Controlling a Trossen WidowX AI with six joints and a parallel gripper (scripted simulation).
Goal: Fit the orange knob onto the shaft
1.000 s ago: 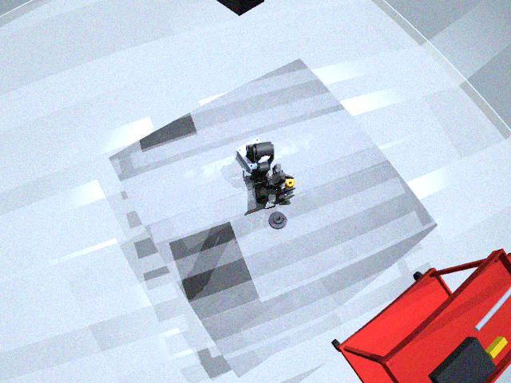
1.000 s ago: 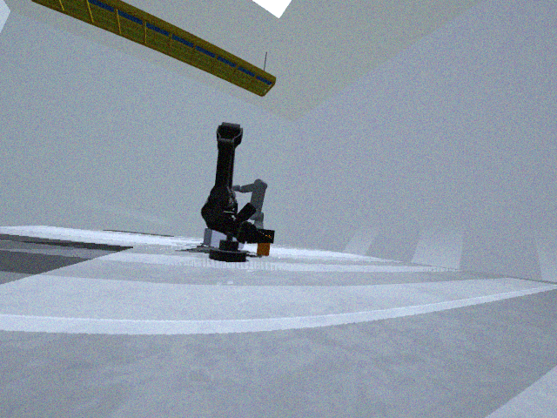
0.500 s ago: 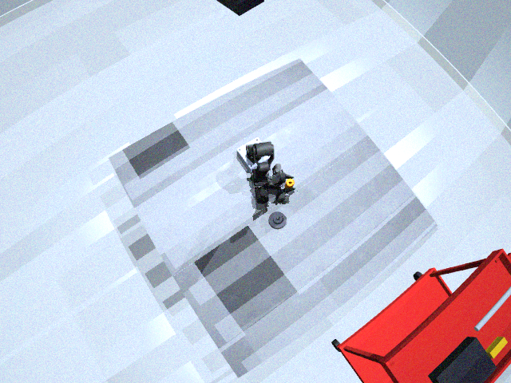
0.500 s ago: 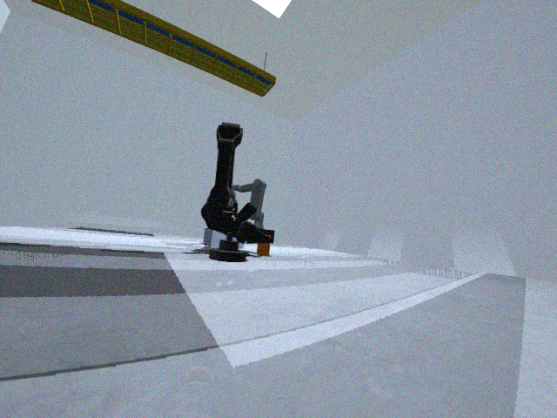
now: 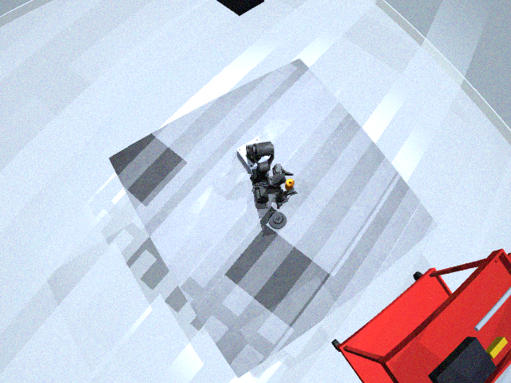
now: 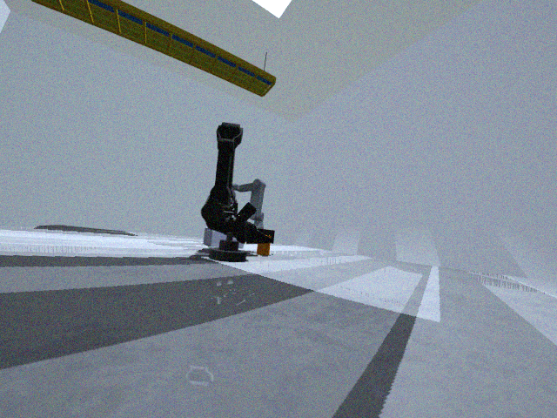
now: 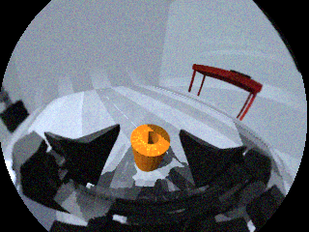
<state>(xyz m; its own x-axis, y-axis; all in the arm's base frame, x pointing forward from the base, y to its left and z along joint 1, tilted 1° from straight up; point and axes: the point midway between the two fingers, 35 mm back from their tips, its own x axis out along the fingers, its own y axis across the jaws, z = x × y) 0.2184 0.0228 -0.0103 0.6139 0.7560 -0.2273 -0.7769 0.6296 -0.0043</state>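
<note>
My gripper tip is now 20 mm past the orange knob, 20 mm to the left of it and 20 mm above it. Round my gripper tip: dark pedestal: 70 mm ahead, 190 mm to the right, 20 mm below.
</note>
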